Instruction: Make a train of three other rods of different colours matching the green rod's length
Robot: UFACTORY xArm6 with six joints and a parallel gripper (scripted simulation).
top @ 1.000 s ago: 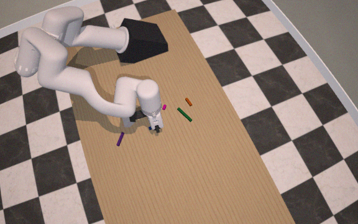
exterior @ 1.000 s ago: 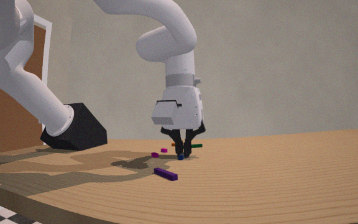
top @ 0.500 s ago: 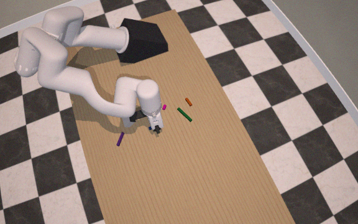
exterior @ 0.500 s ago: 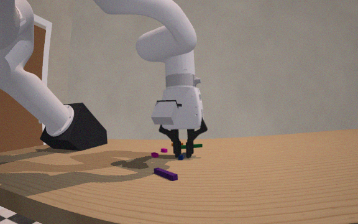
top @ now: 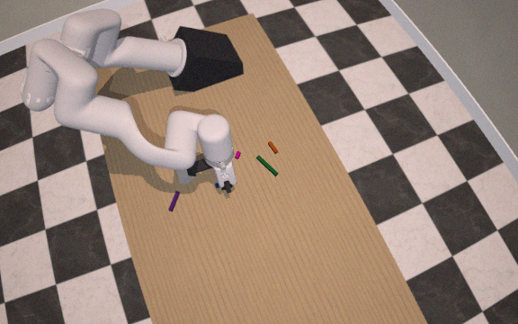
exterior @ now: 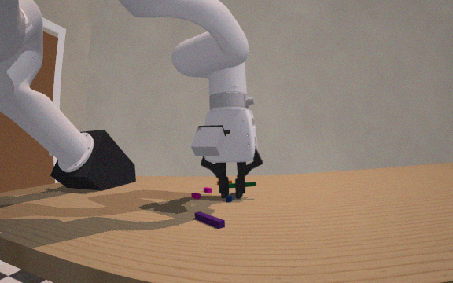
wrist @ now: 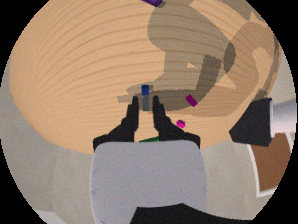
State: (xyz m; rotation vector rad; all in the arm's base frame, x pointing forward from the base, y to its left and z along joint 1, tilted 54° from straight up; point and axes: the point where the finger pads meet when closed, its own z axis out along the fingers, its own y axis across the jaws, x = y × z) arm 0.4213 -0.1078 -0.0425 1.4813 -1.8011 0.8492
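The grey rod lies 20 mm below my hand. The rest, counted from my hand: purple rod 10 mm behind, 160 mm to the right, 20 mm below; then blue rod 20 mm to the right, 20 mm below; then green rod 130 mm to the left, 20 mm below.
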